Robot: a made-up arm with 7 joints. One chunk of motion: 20 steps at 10 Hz.
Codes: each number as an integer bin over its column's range. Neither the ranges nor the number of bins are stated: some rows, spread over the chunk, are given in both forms.
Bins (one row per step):
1: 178 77 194 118 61 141 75
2: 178 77 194 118 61 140 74
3: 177 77 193 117 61 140 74
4: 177 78 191 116 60 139 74
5: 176 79 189 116 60 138 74
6: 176 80 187 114 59 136 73
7: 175 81 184 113 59 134 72
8: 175 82 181 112 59 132 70
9: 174 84 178 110 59 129 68
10: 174 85 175 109 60 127 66
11: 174 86 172 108 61 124 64
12: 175 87 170 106 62 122 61
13: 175 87 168 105 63 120 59
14: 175 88 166 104 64 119 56
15: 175 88 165 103 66 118 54
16: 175 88 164 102 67 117 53
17: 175 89 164 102 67 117 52
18: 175 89 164 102 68 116 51
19: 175 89 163 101 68 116 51
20: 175 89 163 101 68 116 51
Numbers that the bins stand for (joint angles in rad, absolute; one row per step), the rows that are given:
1: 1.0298 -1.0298 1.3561 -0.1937 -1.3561 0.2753 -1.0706
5: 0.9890 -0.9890 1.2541 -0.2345 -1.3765 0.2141 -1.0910
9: 0.9482 -0.8871 1.0298 -0.3569 -1.3969 0.0306 -1.2133
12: 0.9686 -0.8259 0.8667 -0.4384 -1.3357 -0.1122 -1.3561
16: 0.9686 -0.8055 0.7443 -0.5200 -1.2337 -0.2141 -1.5192
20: 0.9686 -0.7851 0.7239 -0.5404 -1.2133 -0.2345 -1.5600
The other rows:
2: 1.0298 -1.0298 1.3561 -0.1937 -1.3561 0.2549 -1.0910
3: 1.0094 -1.0298 1.3357 -0.2141 -1.3561 0.2549 -1.0910
4: 1.0094 -1.0094 1.2949 -0.2345 -1.3765 0.2345 -1.0910
6: 0.9890 -0.9686 1.2133 -0.2753 -1.3969 0.1733 -1.1114
7: 0.9686 -0.9482 1.1522 -0.2957 -1.3969 0.1325 -1.1318
8: 0.9686 -0.9278 1.0910 -0.3161 -1.3969 0.0918 -1.1725
10: 0.9482 -0.8667 0.9686 -0.3773 -1.3765 -0.0102 -1.2541
11: 0.9482 -0.8463 0.9075 -0.3976 -1.3561 -0.0714 -1.2949
13: 0.9686 -0.8259 0.8259 -0.4588 -1.3153 -0.1529 -1.3969
14: 0.9686 -0.8055 0.7851 -0.4792 -1.2949 -0.1733 -1.4580
15: 0.9686 -0.8055 0.7647 -0.4996 -1.2541 -0.1937 -1.4988
17: 0.9686 -0.7851 0.7443 -0.5200 -1.2337 -0.2141 -1.5396
18: 0.9686 -0.7851 0.7443 -0.5200 -1.2133 -0.2345 -1.5600
19: 0.9686 -0.7851 0.7239 -0.5404 -1.2133 -0.2345 -1.5600

